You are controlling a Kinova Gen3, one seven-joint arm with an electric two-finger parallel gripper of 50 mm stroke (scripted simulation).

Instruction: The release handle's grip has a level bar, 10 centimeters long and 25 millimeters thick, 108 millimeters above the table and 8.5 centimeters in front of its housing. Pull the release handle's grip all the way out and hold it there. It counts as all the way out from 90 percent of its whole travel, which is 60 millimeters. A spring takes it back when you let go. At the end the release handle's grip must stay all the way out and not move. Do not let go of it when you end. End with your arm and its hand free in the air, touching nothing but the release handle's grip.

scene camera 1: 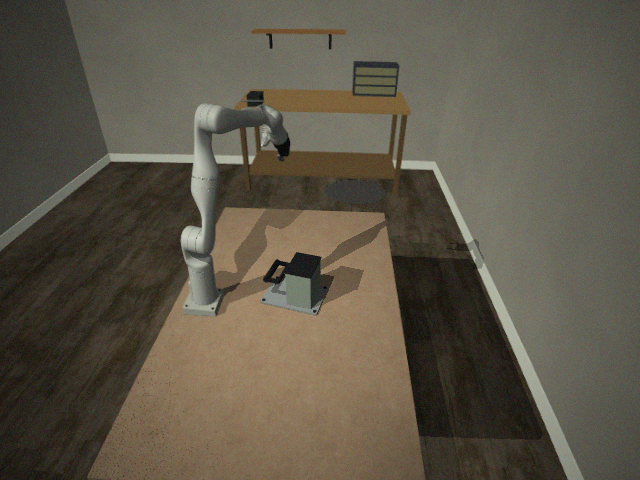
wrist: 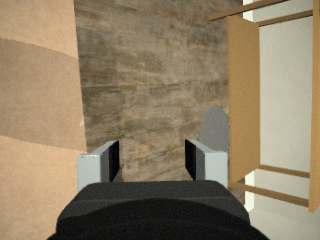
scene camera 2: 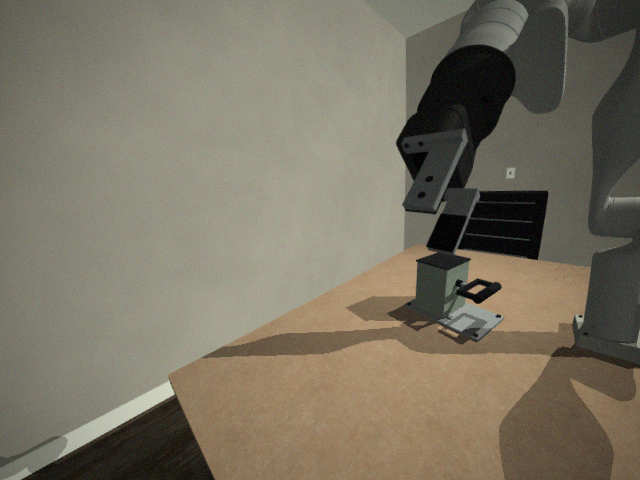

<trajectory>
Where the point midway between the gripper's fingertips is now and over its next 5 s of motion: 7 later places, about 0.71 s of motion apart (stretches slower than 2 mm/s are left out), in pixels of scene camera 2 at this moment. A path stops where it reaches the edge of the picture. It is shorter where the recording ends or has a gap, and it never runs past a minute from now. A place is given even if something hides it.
My gripper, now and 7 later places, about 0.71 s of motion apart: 430,232; 432,241; 453,256; 469,258; 472,259; 474,261; 476,263; 479,264
</trajectory>
